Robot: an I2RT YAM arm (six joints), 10 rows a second.
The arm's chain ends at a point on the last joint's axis. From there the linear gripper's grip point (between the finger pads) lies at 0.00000 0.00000 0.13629 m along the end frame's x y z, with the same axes.
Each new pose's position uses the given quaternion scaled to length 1; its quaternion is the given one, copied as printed.
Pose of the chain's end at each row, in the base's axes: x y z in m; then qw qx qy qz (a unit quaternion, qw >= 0):
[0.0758 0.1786 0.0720 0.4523 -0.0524 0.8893 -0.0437]
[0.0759 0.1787 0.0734 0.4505 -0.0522 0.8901 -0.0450]
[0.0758 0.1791 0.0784 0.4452 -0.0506 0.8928 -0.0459]
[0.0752 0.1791 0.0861 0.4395 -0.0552 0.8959 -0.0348]
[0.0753 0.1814 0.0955 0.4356 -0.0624 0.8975 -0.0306]
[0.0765 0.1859 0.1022 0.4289 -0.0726 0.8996 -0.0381]
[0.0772 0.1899 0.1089 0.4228 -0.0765 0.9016 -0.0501]
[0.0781 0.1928 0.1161 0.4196 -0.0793 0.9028 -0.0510]
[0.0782 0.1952 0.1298 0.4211 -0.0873 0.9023 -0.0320]
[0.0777 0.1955 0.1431 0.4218 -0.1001 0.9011 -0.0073]
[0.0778 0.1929 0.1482 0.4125 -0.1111 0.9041 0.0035]
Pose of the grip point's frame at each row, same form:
[0.1861 0.1745 -0.0080 0.4523 -0.0524 0.8893 -0.0437]
[0.1858 0.1742 -0.0070 0.4505 -0.0522 0.8901 -0.0450]
[0.1848 0.1741 -0.0033 0.4452 -0.0506 0.8928 -0.0459]
[0.1830 0.1772 0.0028 0.4395 -0.0552 0.8959 -0.0348]
[0.1824 0.1813 0.0112 0.4356 -0.0624 0.8975 -0.0306]
[0.1824 0.1850 0.0165 0.4289 -0.0726 0.8996 -0.0381]
[0.1822 0.1864 0.0220 0.4228 -0.0765 0.9016 -0.0501]
[0.1825 0.1893 0.0285 0.4196 -0.0793 0.9028 -0.0510]
[0.1825 0.1973 0.0421 0.4211 -0.0873 0.9023 -0.0320]
[0.1815 0.2052 0.0553 0.4218 -0.1001 0.9011 -0.0073]
[0.1794 0.2063 0.0583 0.4125 -0.1111 0.9041 0.0035]

